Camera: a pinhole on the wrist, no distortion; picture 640 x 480 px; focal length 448.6 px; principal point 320.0 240.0 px. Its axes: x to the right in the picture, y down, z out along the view. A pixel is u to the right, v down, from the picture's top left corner.
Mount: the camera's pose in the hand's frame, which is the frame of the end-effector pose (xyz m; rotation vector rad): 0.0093 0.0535 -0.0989 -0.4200 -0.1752 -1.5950
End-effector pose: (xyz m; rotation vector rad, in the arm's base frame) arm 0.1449 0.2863 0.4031 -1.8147 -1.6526 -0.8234
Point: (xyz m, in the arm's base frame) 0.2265 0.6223 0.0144
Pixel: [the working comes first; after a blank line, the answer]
In the camera's frame: 0.2355 -0.1584 0.5485

512.6 110.4
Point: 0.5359 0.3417 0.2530
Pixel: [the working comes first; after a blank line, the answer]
In the camera's frame: -0.2046 -0.1244 0.3574

63.2 83.8
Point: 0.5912 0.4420 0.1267
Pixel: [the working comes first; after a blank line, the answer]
In the camera's frame: -0.1851 -0.1754 0.5190

160.0 88.4
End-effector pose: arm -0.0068 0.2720 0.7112 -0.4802 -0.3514 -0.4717
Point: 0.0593 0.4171 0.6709
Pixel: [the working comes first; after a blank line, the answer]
In the camera's frame: -0.0535 -0.0474 0.1516

161.8 99.6
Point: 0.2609 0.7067 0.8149
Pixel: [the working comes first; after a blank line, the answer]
In the camera's frame: -0.2305 0.0270 0.4808

105.0 265.2
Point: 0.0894 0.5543 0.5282
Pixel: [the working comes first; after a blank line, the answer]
In the camera's frame: -0.2335 -0.1352 0.1513

outside the picture
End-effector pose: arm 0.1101 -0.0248 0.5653 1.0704 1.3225 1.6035
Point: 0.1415 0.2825 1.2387
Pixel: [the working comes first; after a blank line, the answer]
In the camera's frame: -0.4185 0.2612 0.5339

outside the picture
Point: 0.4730 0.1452 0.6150
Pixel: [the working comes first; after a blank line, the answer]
In the camera's frame: 0.2313 -0.0352 0.4465

552.4 204.7
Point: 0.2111 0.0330 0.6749
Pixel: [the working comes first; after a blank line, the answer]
In the camera's frame: 0.0450 -0.0111 0.2241

410.1 217.8
